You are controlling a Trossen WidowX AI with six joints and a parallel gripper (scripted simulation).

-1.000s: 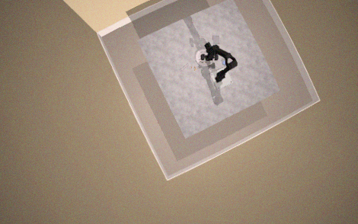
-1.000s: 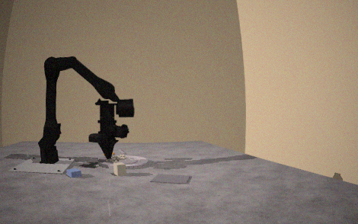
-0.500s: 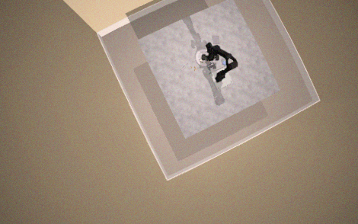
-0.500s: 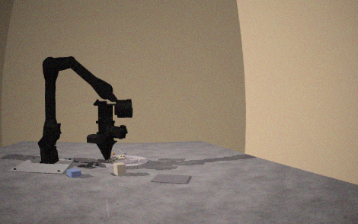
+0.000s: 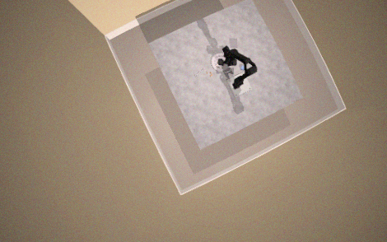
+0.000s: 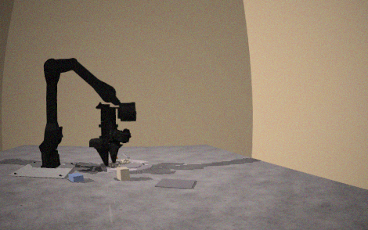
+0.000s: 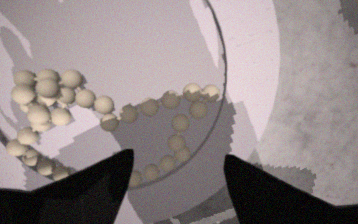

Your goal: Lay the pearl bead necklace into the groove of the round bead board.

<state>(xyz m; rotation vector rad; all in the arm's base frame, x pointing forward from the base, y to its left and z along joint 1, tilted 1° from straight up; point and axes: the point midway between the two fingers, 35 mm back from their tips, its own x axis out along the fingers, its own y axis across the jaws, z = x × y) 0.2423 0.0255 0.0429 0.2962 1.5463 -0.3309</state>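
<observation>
Right now the round bead board is 6 cm ahead of my gripper tip, 3 cm to the left of it and 1 cm below it. The rest, counted from my gripper tip: flat grey plate 21 cm ahead, 20 cm to the right, 2 cm below; cream cube 6 cm ahead, 14 cm to the right; blue block 9 cm behind, 17 cm to the right, 1 cm below.
</observation>
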